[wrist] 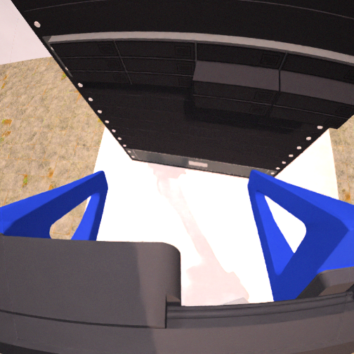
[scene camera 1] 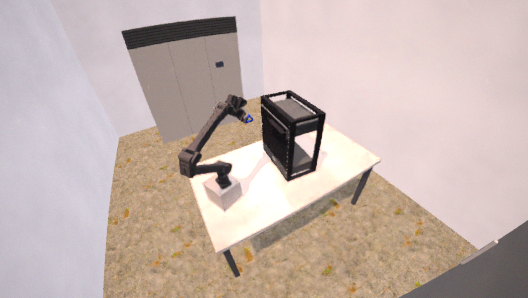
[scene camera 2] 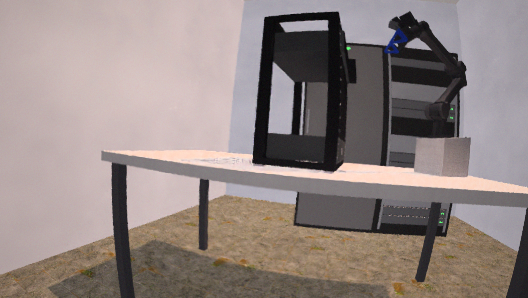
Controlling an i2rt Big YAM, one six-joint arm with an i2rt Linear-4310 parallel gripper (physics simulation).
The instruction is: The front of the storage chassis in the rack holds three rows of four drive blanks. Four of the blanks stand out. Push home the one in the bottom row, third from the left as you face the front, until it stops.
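Seen in the pictures: gripper, fingertip midpoint: (scene camera 1: 249,117) (scene camera 2: 387,47); arm's base, origin of the base link: (scene camera 1: 223,182) (scene camera 2: 440,138).
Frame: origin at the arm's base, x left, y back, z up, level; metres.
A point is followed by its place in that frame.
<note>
The black rack (scene camera 1: 290,150) {x -0.206, y -0.478, z 0.168 m} (scene camera 2: 334,90) {x 0.278, y -0.619, z 0.095 m} (wrist: 235,170) stands on the table, with the storage chassis in its upper part. In the wrist view, the third blank of the bottom row (wrist: 230,106) stands out, directly under a protruding middle-row blank (wrist: 235,75). The fourth-column blanks of the middle row (wrist: 315,87) and bottom row (wrist: 305,111) also appear to stand out. The two left columns look flush. My gripper (scene camera 1: 248,119) {x 0.075, y -0.333, z 0.383 m} (scene camera 2: 393,43) {x 0.075, y -0.333, z 0.383 m} (wrist: 177,178) is open and empty, with blue fingers. It is in front of the rack, apart from it, at about the height of its upper part.
The white table (scene camera 1: 260,220) {x -0.333, y -0.074, z -0.180 m} (scene camera 2: 225,177) {x 0.378, y -0.933, z -0.206 m} (wrist: 145,200) carries the rack and the arm's grey base block (scene camera 1: 223,196) {x -0.102, y 0.061, z -0.014 m} (scene camera 2: 440,156) {x 0.112, y -0.069, z -0.092 m}. A grey cabinet (scene camera 1: 185,85) stands behind the table. A lip (wrist: 120,36) runs above the top row of blanks.
</note>
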